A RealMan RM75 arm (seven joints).
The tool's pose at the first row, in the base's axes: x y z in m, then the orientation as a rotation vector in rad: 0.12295, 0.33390, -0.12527, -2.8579, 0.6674, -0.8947
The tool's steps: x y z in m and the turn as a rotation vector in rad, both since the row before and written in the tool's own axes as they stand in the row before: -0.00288, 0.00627, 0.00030, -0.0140, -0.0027, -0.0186; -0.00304, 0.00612, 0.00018, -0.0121, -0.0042, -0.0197; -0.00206, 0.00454, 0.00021, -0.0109, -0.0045, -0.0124; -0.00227, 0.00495, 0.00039, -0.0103, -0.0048, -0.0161; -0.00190, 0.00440, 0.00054, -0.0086, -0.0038, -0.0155; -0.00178, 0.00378, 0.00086, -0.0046, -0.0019, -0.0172; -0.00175, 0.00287, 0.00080, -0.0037, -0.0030, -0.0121; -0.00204, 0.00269, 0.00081, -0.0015, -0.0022, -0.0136; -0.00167, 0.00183, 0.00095, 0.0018, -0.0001, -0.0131; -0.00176, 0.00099, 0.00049, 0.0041, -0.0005, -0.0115; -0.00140, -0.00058, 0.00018, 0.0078, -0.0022, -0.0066
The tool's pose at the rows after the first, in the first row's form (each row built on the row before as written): 0.11860, 0.32945, -0.12826, -2.8818, 0.6505, -0.8921; 0.11413, 0.32511, -0.13108, -2.9049, 0.6304, -0.8873; 0.11102, 0.32174, -0.13304, -2.9228, 0.6196, -0.8812; 0.10769, 0.31801, -0.13524, -2.9423, 0.6030, -0.8749; 0.10493, 0.31458, -0.13722, -2.9596, 0.5861, -0.8701; 0.10267, 0.31160, -0.13927, 2.9601, -0.5616, 0.8644; 0.10074, 0.30942, -0.14113, 2.9588, -0.5442, 0.8571; 0.09865, 0.30747, -0.14310, 2.9589, -0.5239, 0.8520; 0.09722, 0.30616, -0.14491, 2.9606, -0.5034, 0.8516; 0.09576, 0.30570, -0.14631, 2.9645, -0.4848, 0.8519; 0.09490, 0.30664, -0.14715, 2.9727, -0.4726, 0.8520
